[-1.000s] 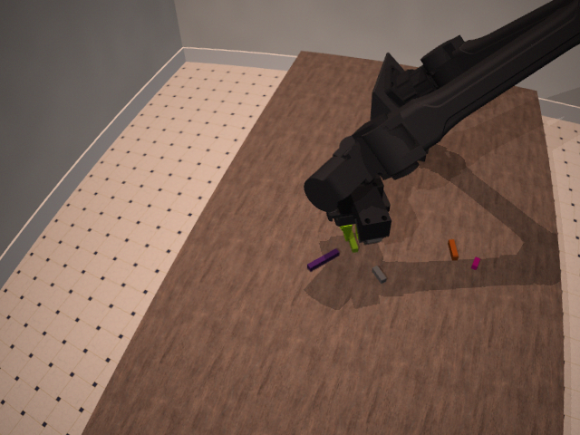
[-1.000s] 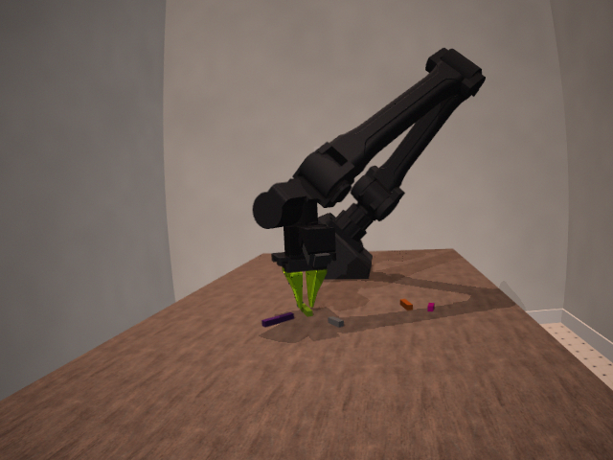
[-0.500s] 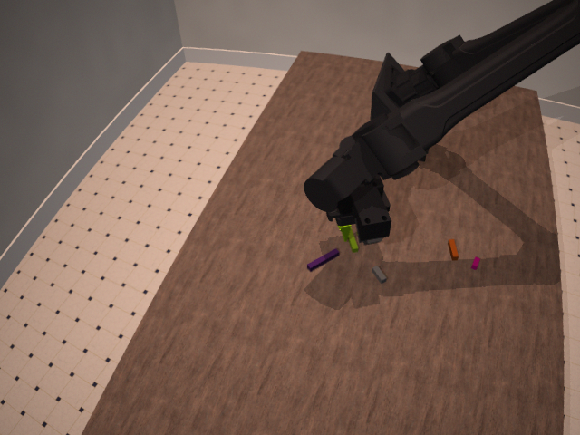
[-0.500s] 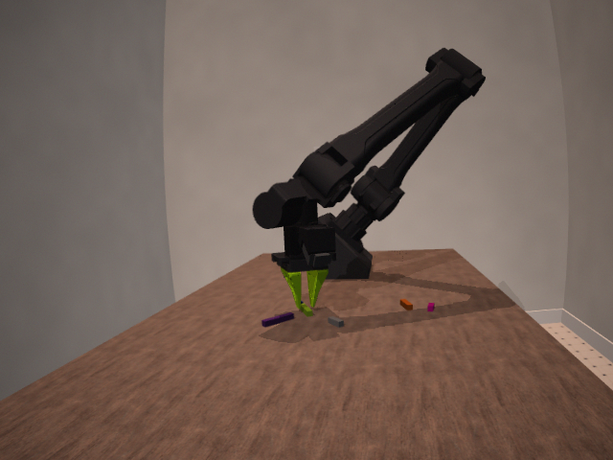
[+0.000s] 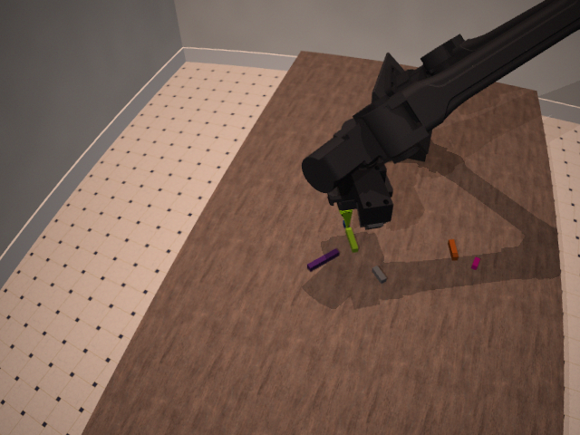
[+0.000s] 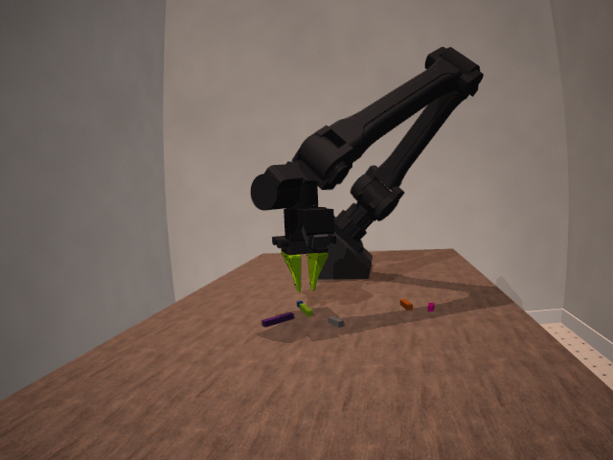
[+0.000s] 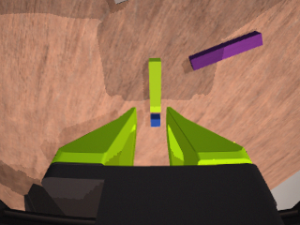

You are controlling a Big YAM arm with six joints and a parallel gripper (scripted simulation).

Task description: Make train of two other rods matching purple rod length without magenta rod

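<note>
The lime rod is 4 cm below my hand and 1 cm ahead of it. Also, from my hand: grey rod (8 cm ahead, 5 cm to the left, 4 cm below); blue rod (4 cm below, 3 cm behind, 2 cm to the right); purple rod (6 cm ahead, 4 cm to the right, 4 cm below).
</note>
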